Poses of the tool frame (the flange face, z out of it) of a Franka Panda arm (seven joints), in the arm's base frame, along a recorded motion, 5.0 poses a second.
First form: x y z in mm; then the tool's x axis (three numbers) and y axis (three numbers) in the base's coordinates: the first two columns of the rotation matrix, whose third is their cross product.
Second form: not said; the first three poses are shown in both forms.
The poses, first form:
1: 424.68, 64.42, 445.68, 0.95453, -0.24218, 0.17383, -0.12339, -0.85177, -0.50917
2: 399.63, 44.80, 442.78, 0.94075, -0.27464, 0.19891, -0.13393, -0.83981, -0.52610
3: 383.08, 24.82, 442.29, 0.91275, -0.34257, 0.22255, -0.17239, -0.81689, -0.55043
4: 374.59, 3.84, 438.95, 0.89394, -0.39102, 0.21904, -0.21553, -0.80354, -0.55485
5: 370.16, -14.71, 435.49, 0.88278, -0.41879, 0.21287, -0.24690, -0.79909, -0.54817
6: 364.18, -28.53, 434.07, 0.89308, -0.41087, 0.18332, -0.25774, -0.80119, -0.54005
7: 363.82, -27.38, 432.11, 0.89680, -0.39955, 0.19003, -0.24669, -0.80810, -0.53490
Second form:
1:
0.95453, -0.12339, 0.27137, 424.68
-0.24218, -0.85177, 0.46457, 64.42
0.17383, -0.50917, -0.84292, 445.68
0, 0, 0, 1

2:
0.94075, -0.13393, 0.31153, 399.63
-0.27464, -0.83981, 0.46829, 44.80
0.19891, -0.52610, -0.82683, 442.78
0, 0, 0, 1

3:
0.91275, -0.17239, 0.37036, 383.08
-0.34257, -0.81689, 0.46404, 24.82
0.22255, -0.55043, -0.80467, 442.29
0, 0, 0, 1

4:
0.89394, -0.21553, 0.39296, 374.59
-0.39102, -0.80354, 0.44879, 3.84
0.21904, -0.55485, -0.80259, 438.95
0, 0, 0, 1

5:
0.88278, -0.24690, 0.39967, 370.16
-0.41879, -0.79909, 0.43136, -14.71
0.21287, -0.54817, -0.80882, 435.49
0, 0, 0, 1

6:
0.89308, -0.25774, 0.36876, 364.18
-0.41087, -0.80119, 0.43506, -28.53
0.18332, -0.54005, -0.82142, 434.07
0, 0, 0, 1

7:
0.89680, -0.24669, 0.36728, 363.82
-0.39955, -0.80810, 0.43282, -27.38
0.19003, -0.53490, -0.82327, 432.11
0, 0, 0, 1

